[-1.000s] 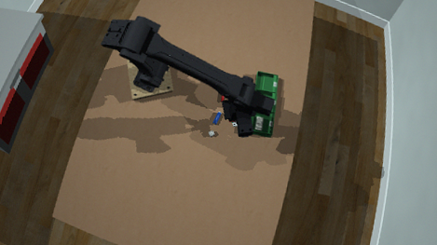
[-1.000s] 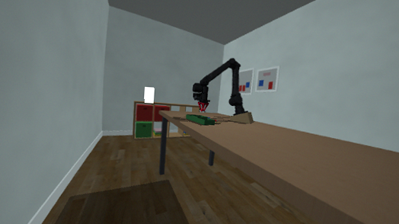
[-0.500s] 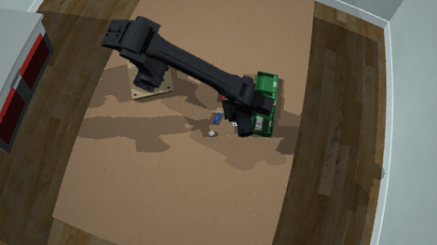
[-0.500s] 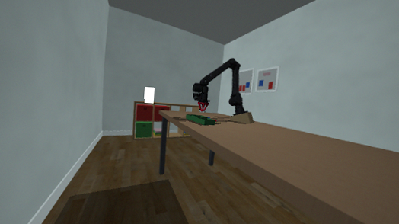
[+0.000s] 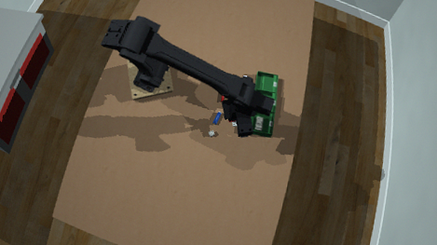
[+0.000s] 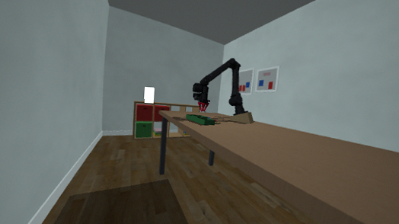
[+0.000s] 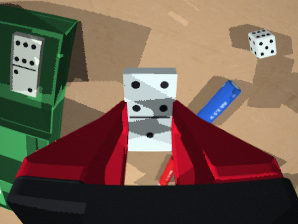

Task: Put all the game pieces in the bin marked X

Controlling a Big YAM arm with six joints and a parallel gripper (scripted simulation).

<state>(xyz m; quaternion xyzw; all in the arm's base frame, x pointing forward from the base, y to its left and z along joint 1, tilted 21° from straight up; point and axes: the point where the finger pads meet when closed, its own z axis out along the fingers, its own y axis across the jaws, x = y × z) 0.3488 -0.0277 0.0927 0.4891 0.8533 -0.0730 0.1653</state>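
My hand is right at the white domino-like piece. The rest, counted from my hand: small red piece (10 cm to the left, 7 cm behind, 6 cm below); white die (6 cm to the right, 6 cm below, 6 cm behind); blue cylinder (6 cm below, 6 cm behind, 1 cm to the left).
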